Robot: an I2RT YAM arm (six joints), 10 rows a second.
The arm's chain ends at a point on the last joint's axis. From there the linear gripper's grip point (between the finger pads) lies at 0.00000 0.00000 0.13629 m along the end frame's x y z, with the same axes.
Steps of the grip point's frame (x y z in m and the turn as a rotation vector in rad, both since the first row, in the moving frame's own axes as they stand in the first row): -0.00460 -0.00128 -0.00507 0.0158 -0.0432 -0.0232; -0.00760 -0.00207 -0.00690 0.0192 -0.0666 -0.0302; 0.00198 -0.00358 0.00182 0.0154 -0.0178 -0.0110; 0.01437 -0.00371 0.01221 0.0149 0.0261 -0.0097; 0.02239 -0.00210 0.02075 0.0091 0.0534 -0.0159; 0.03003 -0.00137 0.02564 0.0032 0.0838 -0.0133
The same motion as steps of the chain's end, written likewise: 0.00131 0.00080 -0.00493 0.0158 -0.0432 -0.0232; 0.00151 0.00041 -0.00657 0.0192 -0.0666 -0.0302; 0.00442 -0.00149 0.00186 0.0154 -0.0178 -0.0110; 0.01082 -0.00166 0.01227 0.0149 0.0261 -0.0097; 0.01513 -0.00080 0.02095 0.0091 0.0534 -0.0159; 0.01863 -0.00086 0.02612 0.0032 0.0838 -0.0133
